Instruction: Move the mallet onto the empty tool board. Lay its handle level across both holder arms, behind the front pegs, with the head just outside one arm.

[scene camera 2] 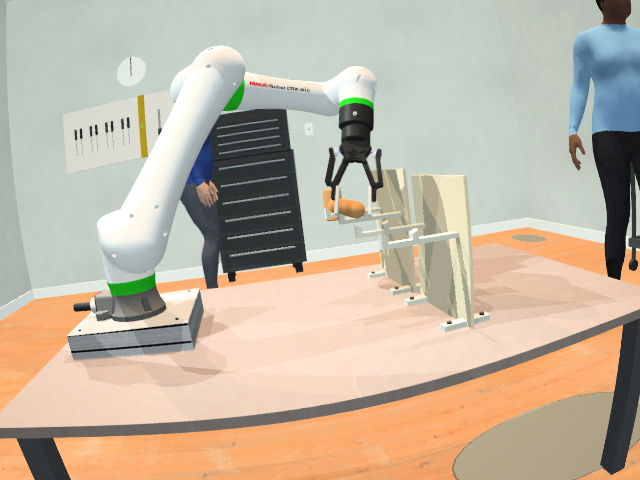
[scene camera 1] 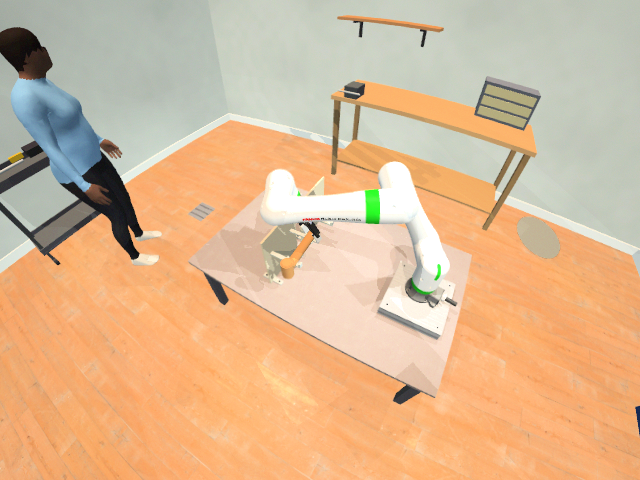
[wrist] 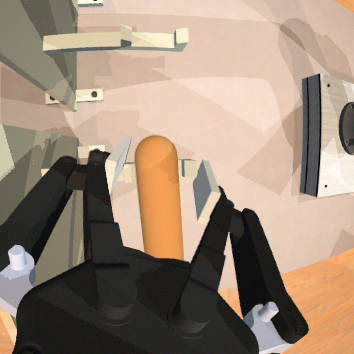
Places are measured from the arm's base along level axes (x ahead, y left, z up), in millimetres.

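Pixels of known places: gripper, fingertip midpoint: (scene camera 2: 353,215) (scene camera 1: 313,236) (wrist: 162,160); arm's base at its link origin: (scene camera 2: 138,312) (scene camera 1: 419,289) (wrist: 353,128).
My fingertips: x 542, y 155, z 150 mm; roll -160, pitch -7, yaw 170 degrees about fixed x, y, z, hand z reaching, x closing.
Observation:
For each thing: its top centre in the pictures, then the offset to it from my fingertips. Level surfaces: height alone.
- orange mallet at its top centre: (wrist: 174,291) (scene camera 2: 341,190) (scene camera 1: 299,244) dy +114, dx -14, dz +56 mm
- front peg at its top centre: (wrist: 192,169) dy +4, dx -30, dz +12 mm
- same table at its surface level: dz -213 mm
The orange mallet (scene camera 1: 301,251) (scene camera 2: 353,208) (wrist: 160,215) lies roughly level, its head (scene camera 1: 287,267) pointing away from scene camera 2. My gripper (scene camera 1: 313,229) (scene camera 2: 354,201) (wrist: 162,160) points down and is shut on the handle near its free end. In the wrist view slim gaps show beside the handle. The handle runs along the front of one pale tool board (scene camera 1: 279,243) (scene camera 2: 399,248), at about the height of its holder arms. In the wrist view it crosses over one arm, on the board side of the front peg (wrist: 188,168). Whether it touches the arms is unclear. The head is just outside the other arm.
A second pale board (scene camera 1: 317,189) (scene camera 2: 443,222) (wrist: 42,30) stands beside the first, with an arm (scene camera 2: 426,237) (wrist: 105,41) sticking out. The robot base plate (scene camera 1: 413,320) (scene camera 2: 134,338) (wrist: 327,140) is on the same table (scene camera 1: 330,310) (scene camera 2: 310,356). People stand beyond the table.

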